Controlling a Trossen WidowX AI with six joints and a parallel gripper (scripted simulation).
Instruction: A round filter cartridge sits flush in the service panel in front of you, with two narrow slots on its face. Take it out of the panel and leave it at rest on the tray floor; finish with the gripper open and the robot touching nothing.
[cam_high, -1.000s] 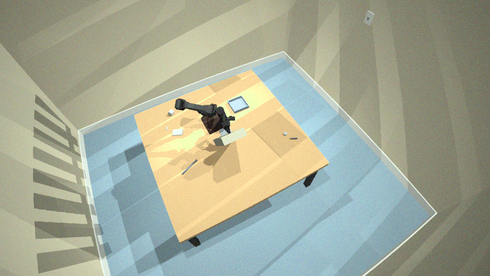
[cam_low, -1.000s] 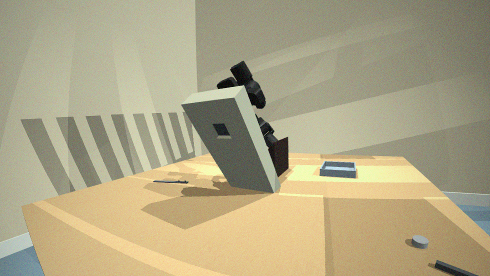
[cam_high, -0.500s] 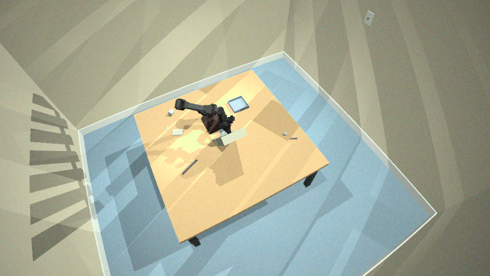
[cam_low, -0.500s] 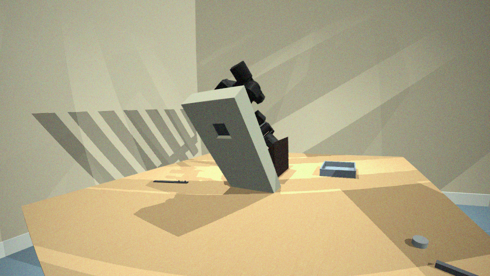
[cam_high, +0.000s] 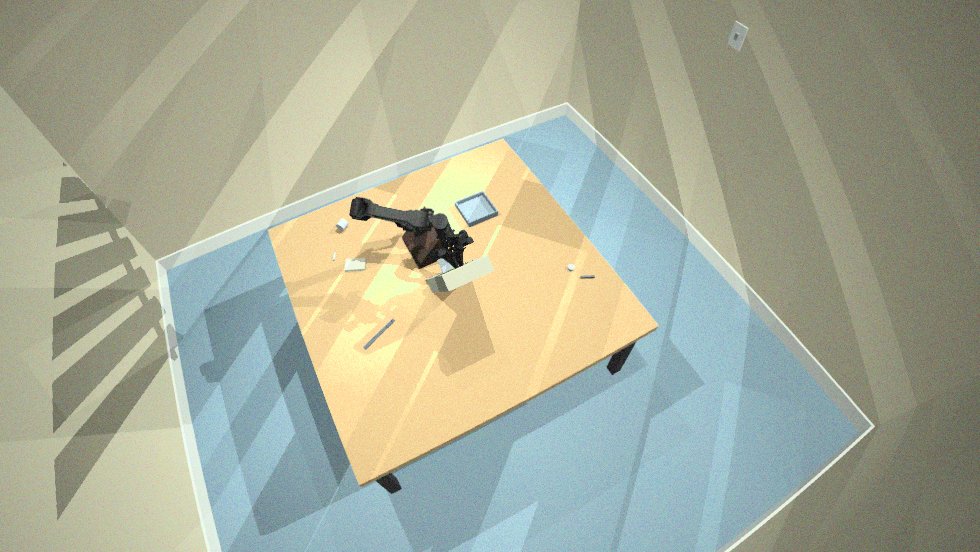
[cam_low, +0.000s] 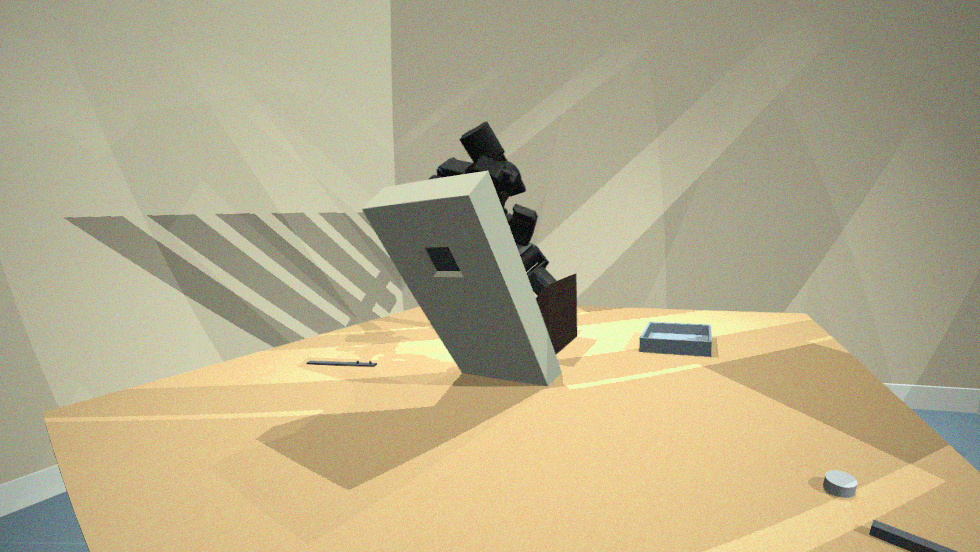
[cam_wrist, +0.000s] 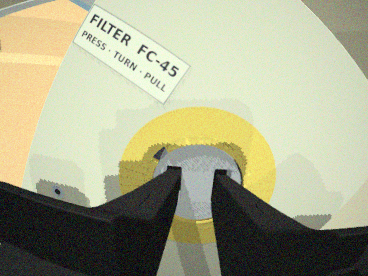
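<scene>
My gripper tip is 40 mm past the grey service panel and 80 mm above it. Also, from my gripper tip: blue-grey tray: 430 mm behind, 290 mm to the left, 250 mm below; white round filter cartridge: 10 mm ahead, 10 mm below; short dark bar: 140 mm ahead, 520 mm to the left, 250 mm below.
</scene>
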